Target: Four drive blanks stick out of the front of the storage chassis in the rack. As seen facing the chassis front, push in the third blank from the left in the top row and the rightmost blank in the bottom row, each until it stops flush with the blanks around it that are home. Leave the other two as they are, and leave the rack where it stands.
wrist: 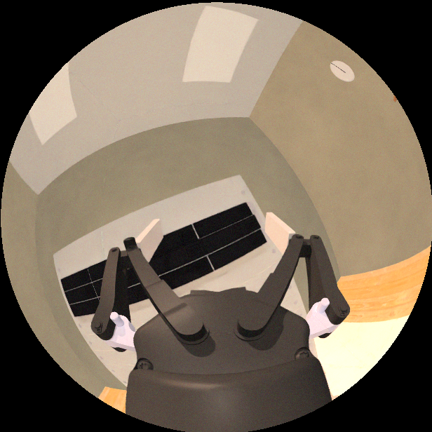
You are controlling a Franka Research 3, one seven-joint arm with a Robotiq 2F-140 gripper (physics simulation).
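The storage chassis (225, 220) shows as a slanted black band of blanks, split by thin light lines, in the pale rack (200, 207). My gripper (213, 225) is open and empty, its two pale fingertip pads wide apart in front of the band. The left pad overlaps the band's middle and the right pad is near its right end. The left finger and its linkage hide part of the band's left half, and the gripper body hides part of the rack below. I cannot tell from this view which blanks stick out or how far.
Olive-grey walls (150, 165) stand behind and to the right of the rack. A wood-coloured strip (375, 295) and a bright pale surface (370, 350) are at the lower right. A small wooden patch (114, 398) shows at the lower left. Light panels (220, 45) are at the top.
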